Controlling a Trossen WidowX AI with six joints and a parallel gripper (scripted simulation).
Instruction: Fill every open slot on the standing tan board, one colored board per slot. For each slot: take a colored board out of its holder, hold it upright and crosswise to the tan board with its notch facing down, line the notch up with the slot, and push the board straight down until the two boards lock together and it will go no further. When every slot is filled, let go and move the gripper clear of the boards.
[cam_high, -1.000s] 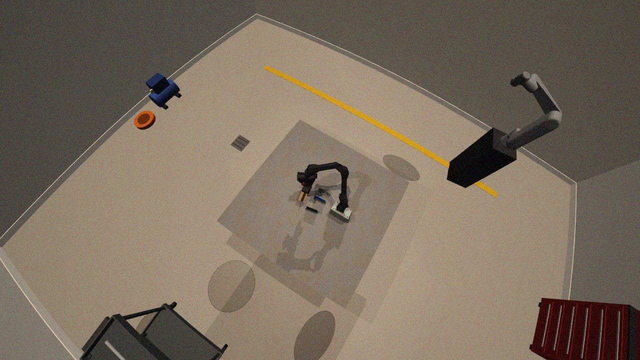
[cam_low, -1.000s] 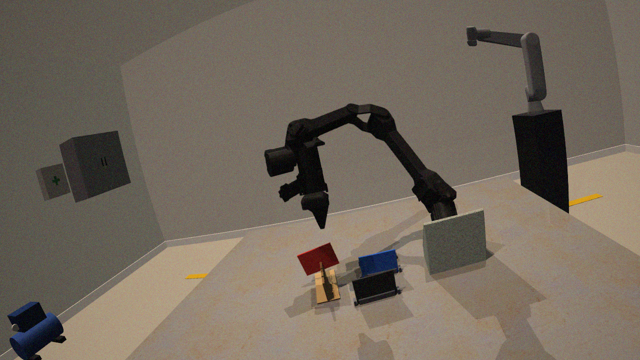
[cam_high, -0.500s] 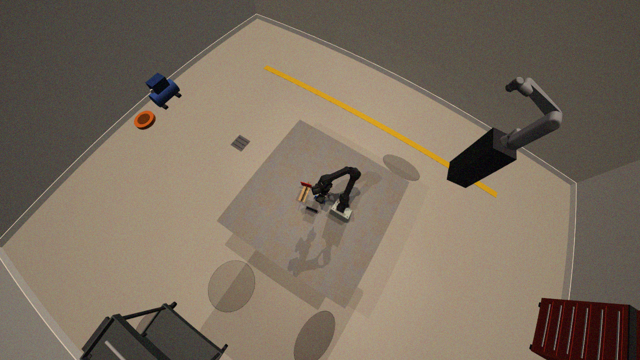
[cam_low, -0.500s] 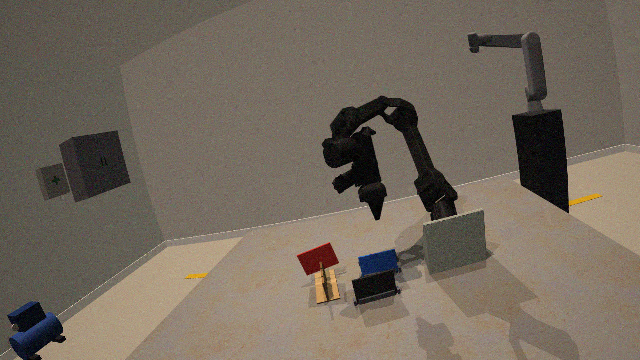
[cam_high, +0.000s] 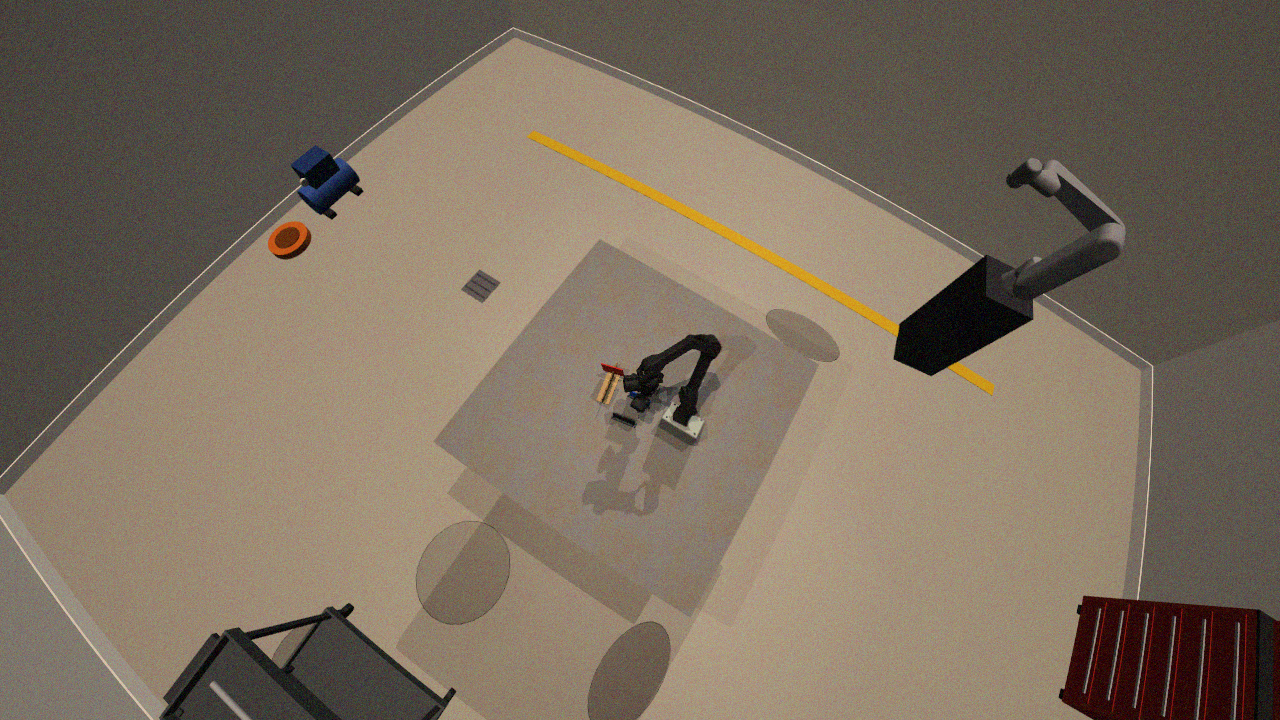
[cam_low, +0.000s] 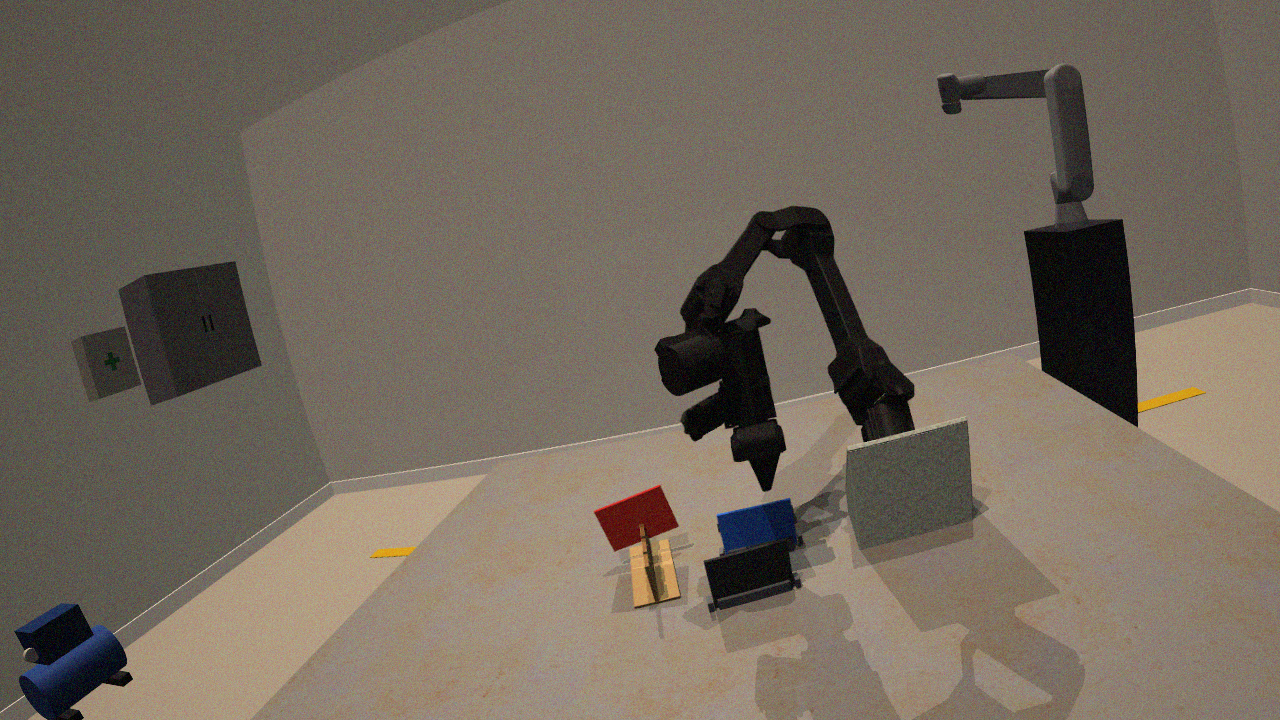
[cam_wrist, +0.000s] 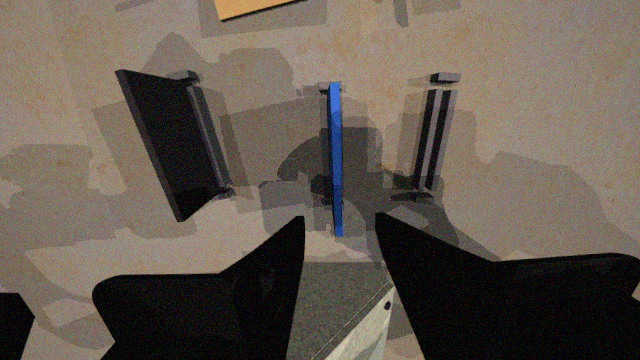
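Right now the blue board is 20 mm ahead of my gripper tip and 70 mm below it. Round my gripper tip: tan board (170 mm ahead, 10 mm to the right, 70 mm below); red board (180 mm ahead, 60 mm to the right, 40 mm below); black board (50 mm ahead, 110 mm to the left, 70 mm below).
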